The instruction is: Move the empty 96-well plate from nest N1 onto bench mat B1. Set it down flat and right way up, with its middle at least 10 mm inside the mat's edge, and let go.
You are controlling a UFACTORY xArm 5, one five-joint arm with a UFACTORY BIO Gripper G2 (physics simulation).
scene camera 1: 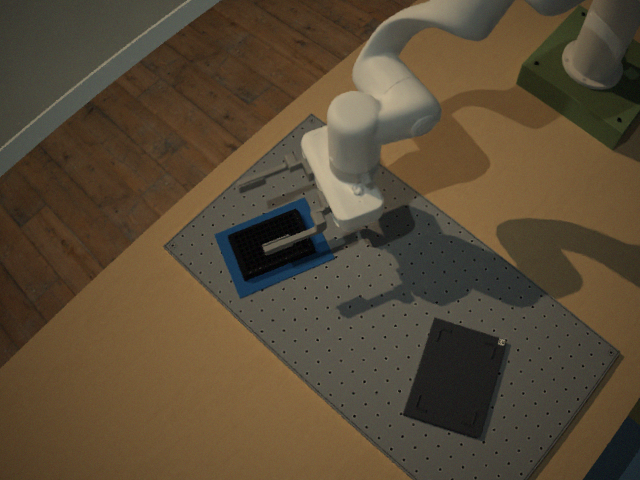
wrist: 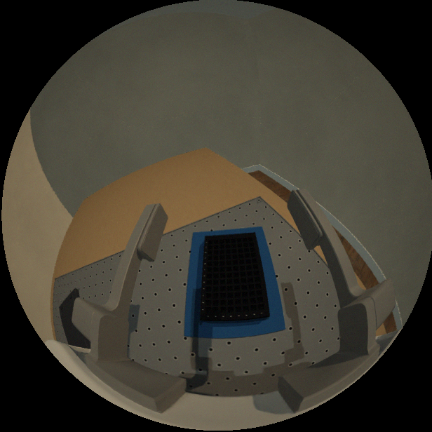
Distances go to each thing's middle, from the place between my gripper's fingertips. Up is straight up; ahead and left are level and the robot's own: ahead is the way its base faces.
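Labels:
Black 96-well plate [scene camera 1: 246, 244]: my hand 11 cm above it, 1 cm to the right of it, 2 cm past it. Dark grey nest N1 [scene camera 1: 455, 377]: 11 cm below my hand, 3 cm ahead of it, 38 cm to the left of it. Blue bench mat B1 [scene camera 1: 323, 254]: 12 cm below my hand, 1 cm to the left of it, 2 cm behind it.

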